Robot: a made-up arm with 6 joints. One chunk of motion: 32 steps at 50 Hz.
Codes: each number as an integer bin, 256 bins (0 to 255) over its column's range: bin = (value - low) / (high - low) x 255, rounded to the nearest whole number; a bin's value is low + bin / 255 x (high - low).
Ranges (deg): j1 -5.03..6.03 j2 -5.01..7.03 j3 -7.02..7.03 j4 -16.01..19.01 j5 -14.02..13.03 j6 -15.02..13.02
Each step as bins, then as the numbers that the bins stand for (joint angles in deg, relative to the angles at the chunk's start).
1 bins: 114 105 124 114 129 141
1 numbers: -0.09 -0.05 -0.19 -0.35 -0.34 0.48
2 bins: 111 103 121 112 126 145
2 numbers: -0.22 -0.15 -0.35 -0.63 -0.65 0.92
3 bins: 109 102 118 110 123 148
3 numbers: -0.30 -0.19 -0.52 -0.90 -0.97 1.25
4 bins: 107 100 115 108 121 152
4 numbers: -0.39 -0.29 -0.68 -1.18 -1.18 1.69
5 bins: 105 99 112 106 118 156
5 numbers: -0.48 -0.34 -0.85 -1.45 -1.50 2.13
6 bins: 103 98 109 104 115 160
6 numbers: -0.56 -0.38 -1.01 -1.73 -1.82 2.57
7 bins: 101 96 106 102 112 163
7 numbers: -0.65 -0.48 -1.18 -2.00 -2.14 2.90
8 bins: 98 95 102 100 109 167
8 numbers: -0.78 -0.52 -1.40 -2.28 -2.46 3.34
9 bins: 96 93 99 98 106 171
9 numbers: -0.87 -0.62 -1.57 -2.55 -2.78 3.78
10 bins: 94 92 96 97 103 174
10 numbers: -0.95 -0.67 -1.73 -2.69 -3.09 4.11
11 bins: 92 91 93 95 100 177
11 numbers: -1.04 -0.71 -1.90 -2.96 -3.41 4.44
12 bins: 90 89 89 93 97 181
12 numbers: -1.13 -0.81 -2.12 -3.24 -3.73 4.88
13 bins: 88 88 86 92 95 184
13 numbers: -1.21 -0.86 -2.28 -3.38 -3.94 5.21
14 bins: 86 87 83 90 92 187
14 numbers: -1.30 -0.90 -2.45 -3.65 -4.26 5.54
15 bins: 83 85 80 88 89 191
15 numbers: -1.43 -1.00 -2.61 -3.92 -4.58 5.98
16 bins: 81 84 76 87 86 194
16 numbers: -1.52 -1.04 -2.83 -4.06 -4.90 6.31
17 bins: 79 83 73 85 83 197
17 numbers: -1.60 -1.09 -3.00 -4.34 -5.22 6.64
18 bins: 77 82 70 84 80 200
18 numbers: -1.69 -1.14 -3.16 -4.47 -5.53 6.97
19 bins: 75 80 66 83 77 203
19 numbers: -1.78 -1.23 -3.38 -4.61 -5.85 7.30
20 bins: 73 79 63 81 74 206
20 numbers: -1.86 -1.28 -3.55 -4.89 -6.17 7.63
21 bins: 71 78 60 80 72 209
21 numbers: -1.95 -1.33 -3.71 -5.02 -6.38 7.96
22 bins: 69 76 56 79 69 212
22 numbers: -2.04 -1.42 -3.93 -5.16 -6.70 8.29
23 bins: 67 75 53 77 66 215
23 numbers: -2.12 -1.47 -4.10 -5.44 -7.02 8.62
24 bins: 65 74 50 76 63 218
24 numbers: -2.21 -1.52 -4.27 -5.57 -7.34 8.95
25 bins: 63 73 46 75 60 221
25 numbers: -2.30 -1.56 -4.49 -5.71 -7.66 9.28
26 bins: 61 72 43 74 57 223
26 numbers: -2.38 -1.61 -4.65 -5.85 -7.97 9.50
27 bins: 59 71 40 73 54 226
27 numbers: -2.47 -1.66 -4.82 -5.98 -8.29 9.83
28 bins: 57 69 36 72 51 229
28 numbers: -2.56 -1.75 -5.04 -6.12 -8.61 10.16
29 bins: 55 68 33 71 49 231
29 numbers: -2.64 -1.80 -5.20 -6.26 -8.82 10.38
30 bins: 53 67 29 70 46 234
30 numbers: -2.73 -1.85 -5.42 -6.40 -9.14 10.71
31 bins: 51 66 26 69 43 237
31 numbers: -2.82 -1.89 -5.59 -6.53 -9.46 11.04
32 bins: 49 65 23 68 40 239
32 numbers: -2.90 -1.94 -5.75 -6.67 -9.78 11.26
